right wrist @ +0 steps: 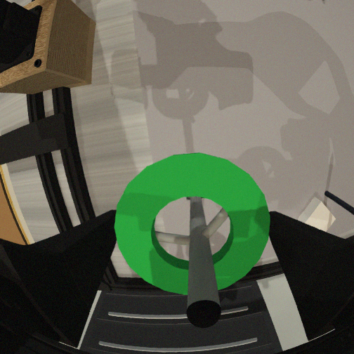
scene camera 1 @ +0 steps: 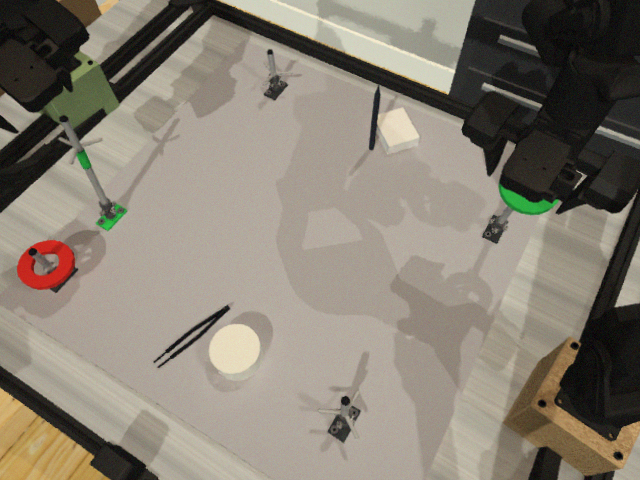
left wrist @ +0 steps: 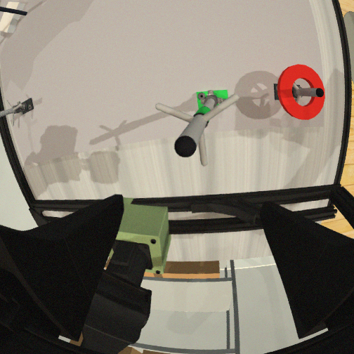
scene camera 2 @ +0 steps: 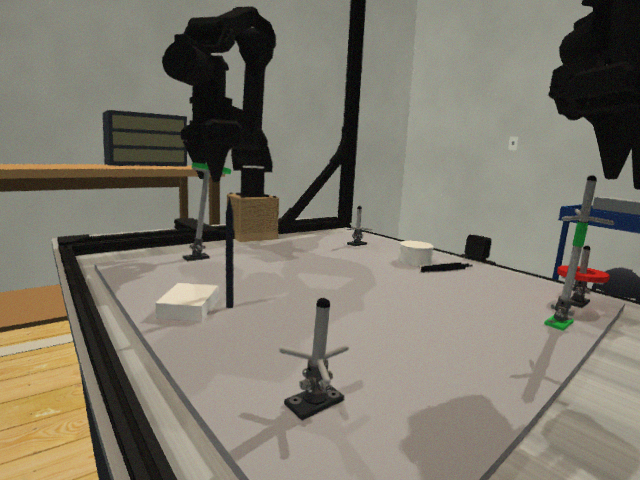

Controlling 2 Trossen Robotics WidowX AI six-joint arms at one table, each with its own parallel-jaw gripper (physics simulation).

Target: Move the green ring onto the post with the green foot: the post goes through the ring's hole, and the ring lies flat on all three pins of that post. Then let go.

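Places are measured from the left arm's base along level axes (x right, y back, z down), in metres.
Pixels of known places: left gripper, fingertip midpoint: [scene camera 1: 43, 110] [scene camera 2: 626, 184]; right gripper, fingertip midpoint: [scene camera 2: 208, 180]; right arm's base at its link origin: [scene camera 1: 594, 397] [scene camera 2: 252, 195].
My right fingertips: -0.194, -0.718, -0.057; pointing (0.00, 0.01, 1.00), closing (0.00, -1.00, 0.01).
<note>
For each thing: its top centre in the pictures, then the offset to it from my right fingertips, as dx, dy, dz. "pt": a spot on its surface instead.
- green ring at its top centre: [scene camera 1: 532, 181] [scene camera 2: 211, 163] +0.006, -0.004, -0.031
- tilted post with the green foot, surface spot: [scene camera 2: 571, 268] [scene camera 1: 97, 178] pt +0.298, +0.495, +0.062
- upright dark pen at its top centre: [scene camera 2: 229, 196] [scene camera 1: 378, 84] -0.044, +0.250, +0.002
- white block at its top centre: [scene camera 2: 188, 293] [scene camera 1: 396, 126] -0.092, +0.236, +0.121
- white cylinder at its top centre: [scene camera 1: 234, 348] [scene camera 2: 416, 244] +0.355, +0.185, +0.106
- black tweezers at its top centre: [scene camera 1: 191, 333] [scene camera 2: 448, 264] +0.372, +0.254, +0.131
The green ring [scene camera 1: 527, 207] [scene camera 2: 226, 170] [right wrist: 195, 175] sits around a tall, leaning post with a black foot [scene camera 1: 495, 229] [scene camera 2: 196, 256], near its top; two pins show through its hole in the right wrist view. My right gripper [scene camera 1: 525, 192] [scene camera 2: 208, 176] [right wrist: 195, 219] is open, its fingers on either side of the ring. The arm hides part of the ring in scene camera 1. The tilted post with the green foot [scene camera 1: 94, 178] [scene camera 2: 571, 268] [left wrist: 194, 131] bears no ring above its pins. My left gripper [scene camera 1: 40, 109] [scene camera 2: 624, 181] [left wrist: 194, 206] is open and empty, above that post.
A red ring [scene camera 1: 64, 263] [scene camera 2: 568, 272] [left wrist: 285, 92] sits on a short post beside the green-footed one. Other short posts [scene camera 1: 271, 64] [scene camera 1: 345, 408], an upright dark pen [scene camera 1: 374, 118] [scene camera 2: 230, 258], white block [scene camera 1: 398, 129] [scene camera 2: 188, 297], white cylinder [scene camera 1: 234, 348] [scene camera 2: 416, 253] and black tweezers [scene camera 1: 191, 335] stand or lie about.
</note>
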